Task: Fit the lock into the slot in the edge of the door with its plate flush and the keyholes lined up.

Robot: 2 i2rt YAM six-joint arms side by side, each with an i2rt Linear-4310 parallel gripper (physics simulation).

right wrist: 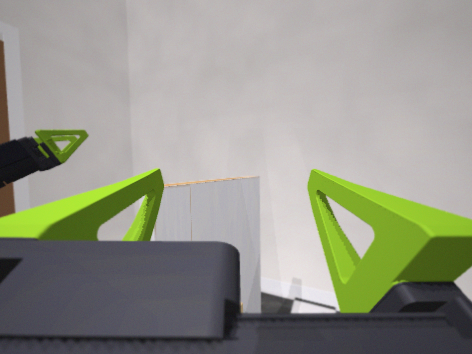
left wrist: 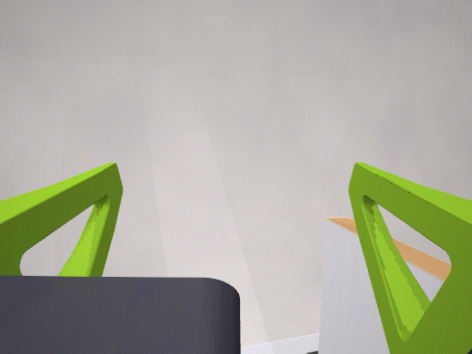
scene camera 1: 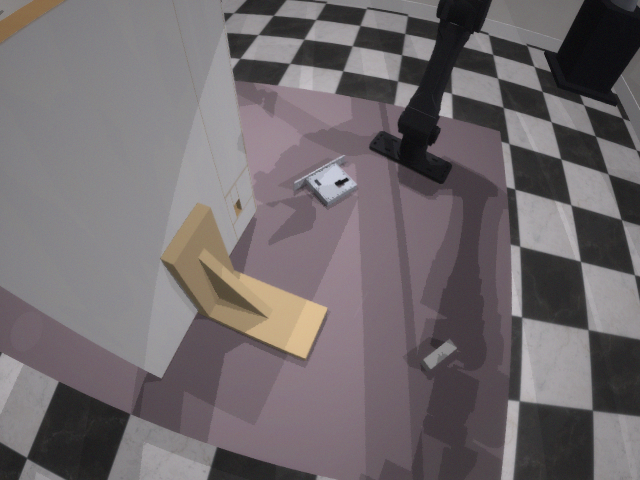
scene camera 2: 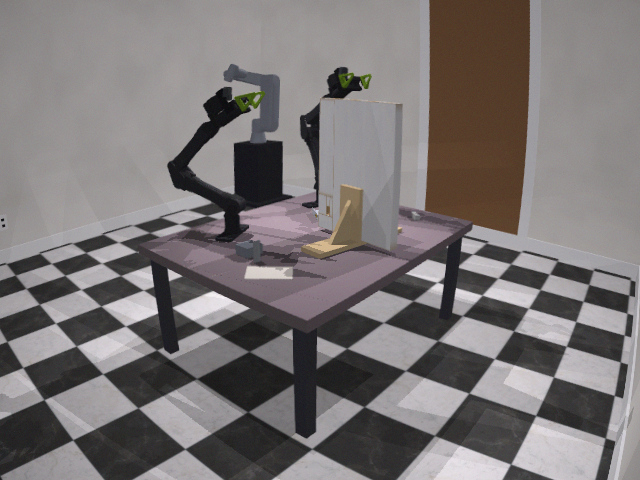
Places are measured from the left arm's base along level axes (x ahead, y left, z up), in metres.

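Pixels of known places: left gripper, between the fingertips: (right wrist: 81,135) (left wrist: 235,175) (scene camera 2: 362,74); right gripper, between the fingertips: (right wrist: 235,177) (scene camera 2: 260,92); left arm's base, origin of its link: (scene camera 1: 410,157); right arm's base, origin of its link: (scene camera 2: 232,233).
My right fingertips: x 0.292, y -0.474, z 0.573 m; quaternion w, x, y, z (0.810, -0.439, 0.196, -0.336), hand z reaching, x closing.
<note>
Ahead of a thing's pixels: the offset from my right fingertips to its top centre. "spot": to the spot under its first point. Level surfaces: height alone.
The lock @(dx -0.105, dy +0.361, dz -0.546 m) (scene camera 1: 330,184) (scene camera 2: 315,212), a pale flat case with a long plate on one side and a dark keyhole, lies on its flat side on the table @(dz -0.573 m) (scene camera 1: 325,413) (scene camera 2: 310,305), near the door. The white door @(dx +0.232, dy +0.289, dz -0.026 m) (scene camera 1: 103,155) (scene camera 2: 369,149) (left wrist: 342,290) (right wrist: 225,215) stands upright. A small keyhole opening @(spot: dx +0.089, dy +0.275, dz -0.488 m) (scene camera 1: 237,206) (scene camera 2: 327,210) shows in its face; the slot in its edge is hidden. My left gripper (scene camera 2: 360,79) (left wrist: 235,175) (right wrist: 81,135) is open and empty, high above the table. My right gripper (scene camera 2: 260,94) (right wrist: 235,177) is open and empty, high at the picture's left in scene camera 2.
A wooden bracket (scene camera 1: 307,330) (scene camera 2: 351,206) props the door and juts over the table. A small grey block @(dx +0.113, dy +0.721, dz -0.551 m) (scene camera 1: 439,354) (scene camera 2: 415,215) lies apart. In scene camera 2, a grey clamp-like object @(dx +0.152, dy -0.120, dz -0.537 m) (scene camera 2: 249,250) and pale sheet @(dx +0.344, dy -0.135, dz -0.572 m) (scene camera 2: 268,272) lie near the right arm's base.
</note>
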